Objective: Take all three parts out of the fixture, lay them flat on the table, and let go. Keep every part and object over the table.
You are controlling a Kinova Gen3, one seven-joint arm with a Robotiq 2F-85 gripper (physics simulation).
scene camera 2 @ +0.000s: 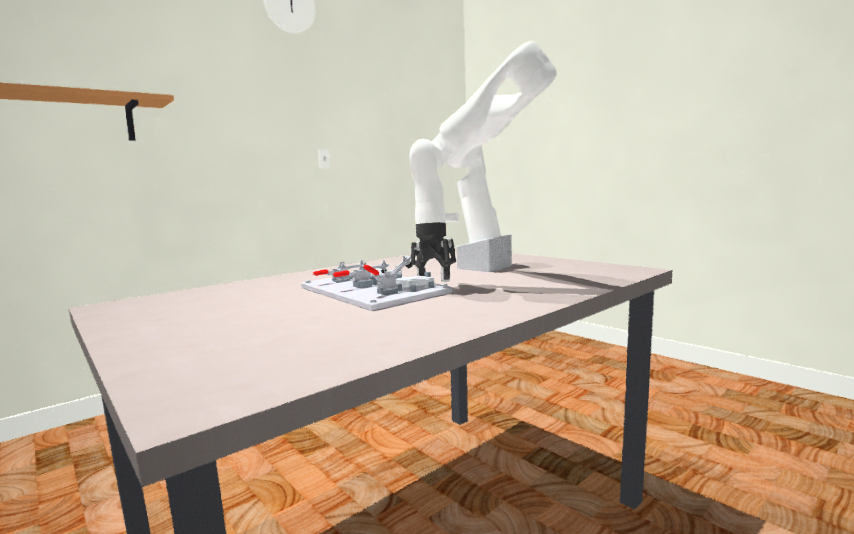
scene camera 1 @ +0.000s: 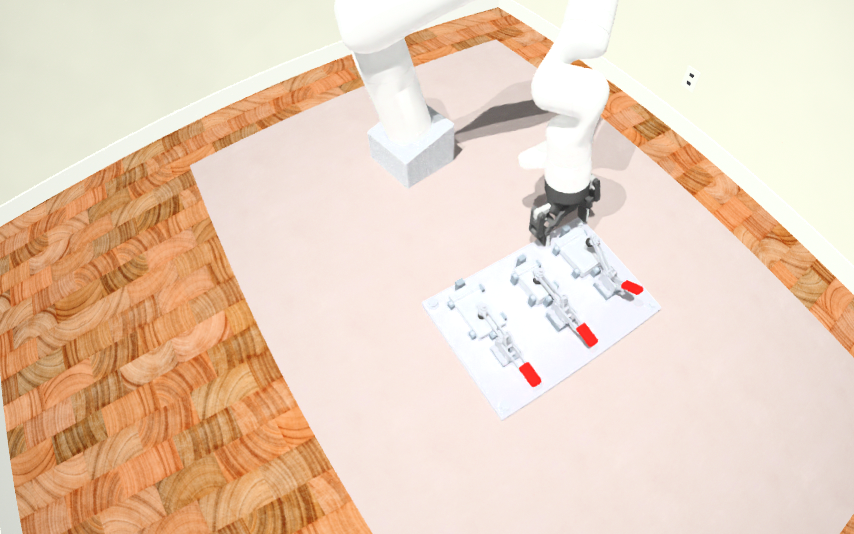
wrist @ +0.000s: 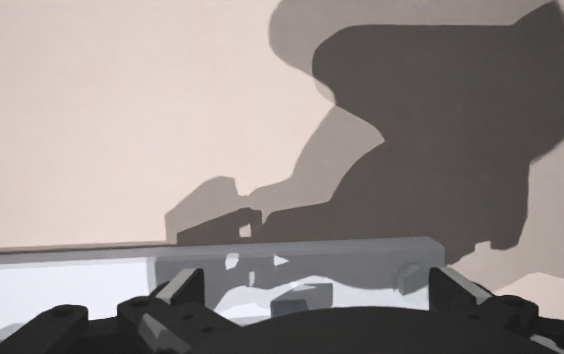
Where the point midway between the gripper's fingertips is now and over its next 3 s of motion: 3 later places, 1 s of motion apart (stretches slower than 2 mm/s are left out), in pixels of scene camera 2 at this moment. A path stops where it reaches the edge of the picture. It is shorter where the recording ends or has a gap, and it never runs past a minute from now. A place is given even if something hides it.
My gripper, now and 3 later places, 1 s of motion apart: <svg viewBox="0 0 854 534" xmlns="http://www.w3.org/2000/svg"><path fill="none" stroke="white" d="M433 282L429 272L416 280L416 285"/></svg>
